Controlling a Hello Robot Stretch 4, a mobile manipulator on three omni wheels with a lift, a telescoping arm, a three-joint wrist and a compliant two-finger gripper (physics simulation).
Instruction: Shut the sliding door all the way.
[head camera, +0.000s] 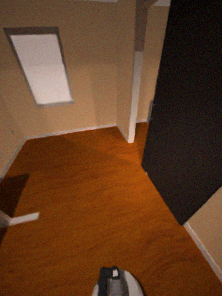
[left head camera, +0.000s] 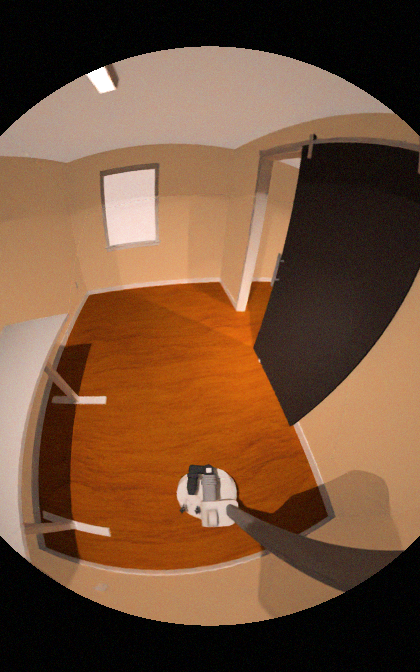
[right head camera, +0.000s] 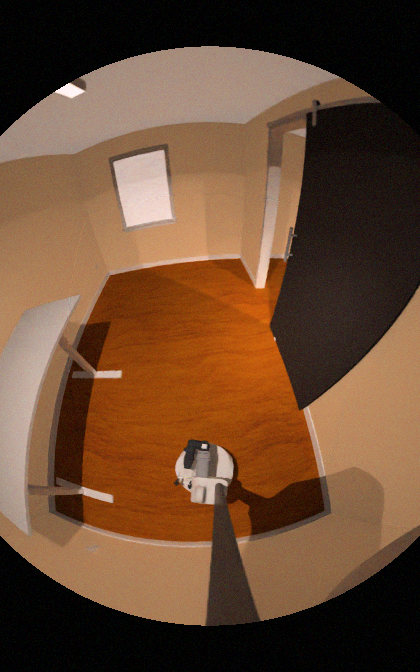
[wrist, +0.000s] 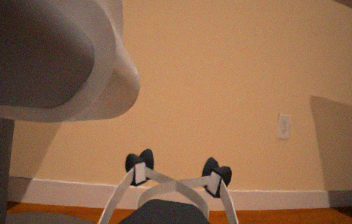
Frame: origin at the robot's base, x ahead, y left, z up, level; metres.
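Where they show: gripper, fingertip midpoint: (left head camera: 189, 513) (right head camera: 182, 487) (wrist: 178, 165).
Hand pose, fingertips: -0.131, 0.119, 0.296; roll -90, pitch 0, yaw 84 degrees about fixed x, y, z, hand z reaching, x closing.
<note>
Things, the pixels of their top centre, and the offset from my fingertips, as dx, dy, dz. "spot": a spot on its surface instead. Level surfaces: height alone.
- grey bar handle, surface spot: (left head camera: 276, 270) spot: +1.553, -0.701, +0.712
- white table, surface height: dz +0.627
- wall outlet, top centre: (wrist: 285, 115) -0.689, +0.552, +0.134
The black sliding door (head camera: 192, 110) (left head camera: 345, 270) (right head camera: 355, 240) stands partly open at the right. A gap shows between its far edge and the white door post (head camera: 135, 100) (left head camera: 252, 250) (right head camera: 267, 225), with another room's wall and floor visible through it. A grey bar handle (head camera: 151, 111) (left head camera: 276, 270) (right head camera: 289, 244) is at the door's far edge. My gripper (left head camera: 190, 509) (right head camera: 183, 483) (wrist: 178, 165) is open with nothing between its fingertips. It is beside my base, well apart from the door and handle. The door does not show in the wrist view.
A white table (left head camera: 25, 400) (right head camera: 30, 370) with T-shaped legs stands along the left wall. A window (head camera: 42, 67) (left head camera: 131, 207) (right head camera: 144, 189) is in the far wall. In the wrist view, a wall outlet (wrist: 283, 126) and white baseboard (wrist: 280, 198) lie beyond the fingers.
</note>
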